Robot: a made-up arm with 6 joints.
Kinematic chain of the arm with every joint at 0, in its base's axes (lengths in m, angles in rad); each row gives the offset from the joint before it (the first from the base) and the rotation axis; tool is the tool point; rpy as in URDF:
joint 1: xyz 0 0 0.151 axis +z
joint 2: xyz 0 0 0 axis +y
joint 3: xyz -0.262 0 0.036 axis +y
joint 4: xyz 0.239 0 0.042 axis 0.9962 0 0.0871
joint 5: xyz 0 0 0 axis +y
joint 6: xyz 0.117 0 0.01 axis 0.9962 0 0.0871
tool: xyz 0 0 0 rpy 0 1.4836 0
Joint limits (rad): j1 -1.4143..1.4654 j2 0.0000..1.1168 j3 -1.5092..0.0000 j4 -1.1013..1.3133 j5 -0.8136..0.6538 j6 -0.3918..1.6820
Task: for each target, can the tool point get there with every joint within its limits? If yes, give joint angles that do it. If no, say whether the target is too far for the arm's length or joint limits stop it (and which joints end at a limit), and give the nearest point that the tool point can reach.
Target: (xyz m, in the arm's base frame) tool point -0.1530 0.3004 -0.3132
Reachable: no: joint limits stop it (at a limit: joint 1, joint 2, joint 3) | nearest point -0.0252 0.1073 0.1033 | short by 0.477 m
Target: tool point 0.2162 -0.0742 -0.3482
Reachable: no: joint limits stop it (at a limit: joint 2, joint 3) | nearest point 0.0891 -0.0306 0.0935 | short by 0.462 m
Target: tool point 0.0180 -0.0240 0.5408
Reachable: yes | joints -0.7677 0.4123 -1.0781 -0.3809 0.1069 -0.1677
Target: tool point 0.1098 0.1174 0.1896
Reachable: yes | joints 0.7439 0.9332 -0.3532 0.2131 0.5018 1.2894
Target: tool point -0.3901 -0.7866 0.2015
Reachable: no: too far | nearest point -0.1672 -0.3372 0.5067 | short by 0.587 m
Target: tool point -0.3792 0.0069 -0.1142
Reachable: no: joint limits stop it (at a limit: joint 1, joint 2, joint 3, joint 5) | nearest point -0.0519 0.0805 0.1061 | short by 0.401 m
